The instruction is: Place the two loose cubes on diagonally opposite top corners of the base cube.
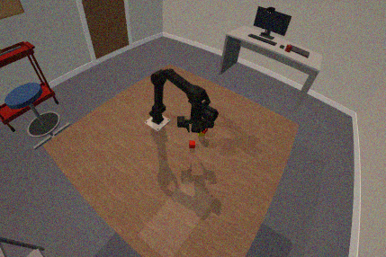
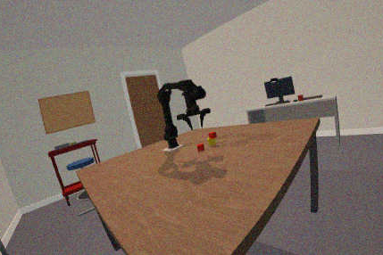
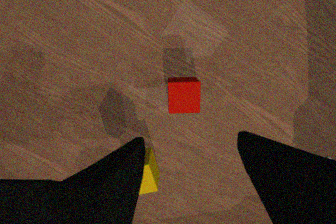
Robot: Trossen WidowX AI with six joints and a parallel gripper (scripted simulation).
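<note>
The yellow base cube is 110 mm to the left of my gripper tip and 100 mm below it.
</note>
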